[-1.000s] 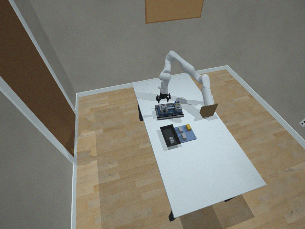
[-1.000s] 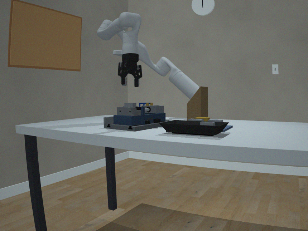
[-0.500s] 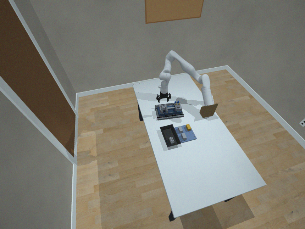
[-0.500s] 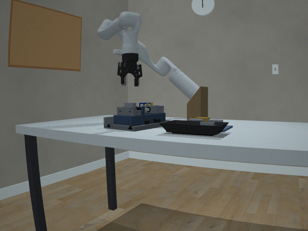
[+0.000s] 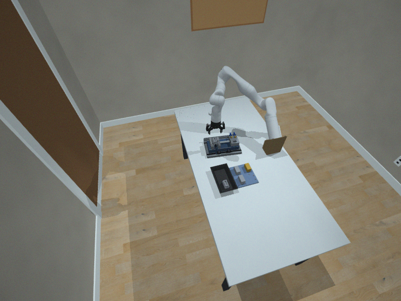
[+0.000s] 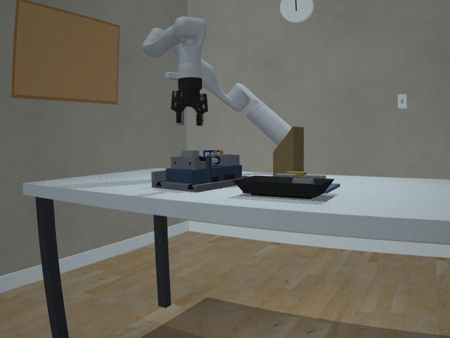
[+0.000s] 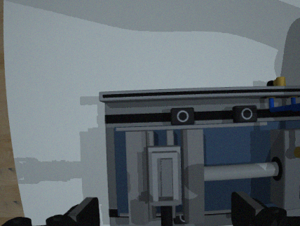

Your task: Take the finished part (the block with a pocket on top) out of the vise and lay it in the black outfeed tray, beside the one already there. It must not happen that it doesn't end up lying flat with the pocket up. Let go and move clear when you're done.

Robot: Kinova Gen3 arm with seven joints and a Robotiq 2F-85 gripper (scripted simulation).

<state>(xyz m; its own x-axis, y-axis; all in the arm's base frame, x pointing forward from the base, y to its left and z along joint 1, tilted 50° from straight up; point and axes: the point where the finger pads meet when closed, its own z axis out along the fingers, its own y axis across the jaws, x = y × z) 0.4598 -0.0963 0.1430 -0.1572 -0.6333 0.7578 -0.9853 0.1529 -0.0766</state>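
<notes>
Now: hand 160 mm above the vise, 70 mm past it and 10 mm to the right of it. Round my hand: yellow block: 290 mm to the left, 170 mm below, 170 mm behind; blue plate: 330 mm to the left, 190 mm below, 120 mm behind.
</notes>
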